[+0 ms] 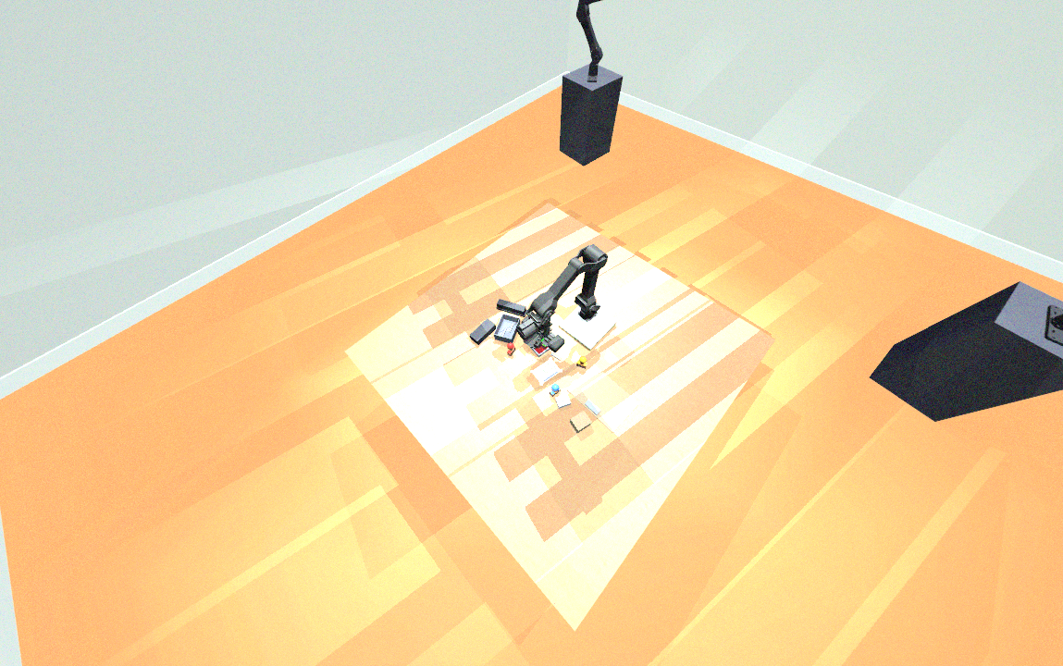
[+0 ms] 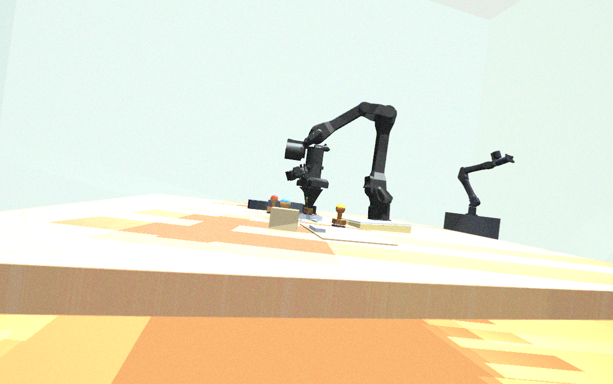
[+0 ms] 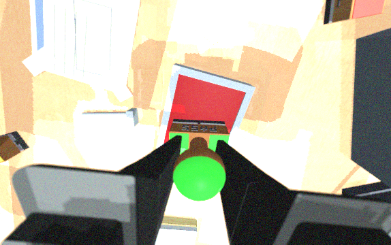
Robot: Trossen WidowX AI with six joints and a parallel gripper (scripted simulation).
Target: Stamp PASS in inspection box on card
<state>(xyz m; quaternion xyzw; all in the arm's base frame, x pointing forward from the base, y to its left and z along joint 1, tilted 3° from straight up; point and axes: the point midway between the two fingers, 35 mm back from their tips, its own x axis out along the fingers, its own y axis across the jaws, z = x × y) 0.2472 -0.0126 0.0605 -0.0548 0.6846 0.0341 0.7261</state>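
My gripper tip is now 3 cm above the red ink pad. The rest, counted from my gripper tip: grey tray: 7 cm ahead, 16 cm to the right, 2 cm below; red-knobbed fail stamp: 12 cm ahead, 7 cm to the right, 2 cm below; white card: 6 cm ahead, 10 cm to the left, 4 cm below.
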